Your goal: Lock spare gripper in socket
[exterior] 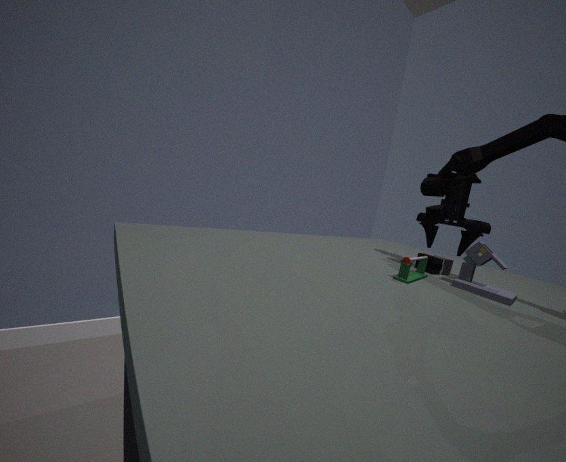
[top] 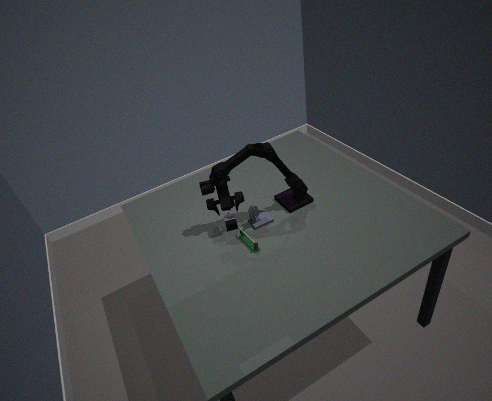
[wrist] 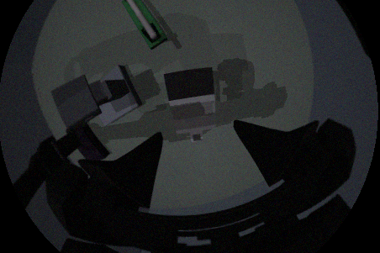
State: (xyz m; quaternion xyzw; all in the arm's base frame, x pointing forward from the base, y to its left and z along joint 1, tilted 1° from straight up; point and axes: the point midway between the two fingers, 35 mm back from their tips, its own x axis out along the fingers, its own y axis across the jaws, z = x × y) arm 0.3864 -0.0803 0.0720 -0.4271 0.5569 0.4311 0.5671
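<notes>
Now: gripper tip 1 cm to the right of the spare gripper and 4 cm above it. The rest, counted from my gripper tip: green cradle (1 cm behind, 20 cm to the left, 4 cm below); grey mount (12 cm behind, 10 cm to the left, 1 cm below).
</notes>
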